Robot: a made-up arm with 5 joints.
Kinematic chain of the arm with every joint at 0, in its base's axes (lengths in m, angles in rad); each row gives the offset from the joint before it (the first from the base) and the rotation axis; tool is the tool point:
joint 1: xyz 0 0 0.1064 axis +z
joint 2: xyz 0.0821 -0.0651 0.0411 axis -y
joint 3: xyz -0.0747 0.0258 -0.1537 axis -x
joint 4: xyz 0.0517 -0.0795 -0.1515 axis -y
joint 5: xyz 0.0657 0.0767 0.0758 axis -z
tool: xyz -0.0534 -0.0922 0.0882
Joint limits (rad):
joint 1: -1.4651..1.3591
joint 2: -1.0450..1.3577
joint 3: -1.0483..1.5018
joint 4: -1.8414..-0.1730
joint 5: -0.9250..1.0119
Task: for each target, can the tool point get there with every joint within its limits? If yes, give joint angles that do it. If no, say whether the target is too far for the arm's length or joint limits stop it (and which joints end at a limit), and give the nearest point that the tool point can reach.
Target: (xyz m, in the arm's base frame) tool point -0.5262 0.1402 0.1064
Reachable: no: joint limits stop it (at a limit: joint 1, joint 2, joint 4, joint 5) | nearest point -0.3509 0.0209 -0.0567 | short by 0.268 m
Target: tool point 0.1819 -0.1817 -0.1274
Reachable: yes | joints -0.6326 0.1170 -0.5358 -1.4768 0.3518
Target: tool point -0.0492 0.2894 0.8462
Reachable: no: too far | nearest point -0.0014 0.3414 0.2415 | short by 0.609 m
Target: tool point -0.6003 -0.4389 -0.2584
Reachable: no: too far | nearest point -0.2884 -0.2998 -0.1114 | short by 0.372 m
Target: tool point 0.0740 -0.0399 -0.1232
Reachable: yes | joints 0.9188 -0.6707 -0.5699 -0.9513 0.0636
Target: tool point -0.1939 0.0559 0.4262
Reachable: no: joint limits stop it (at a limit: joint 1, joint 2, joint 3) | nearest point -0.1587 -0.1867 0.2906 | short by 0.280 m
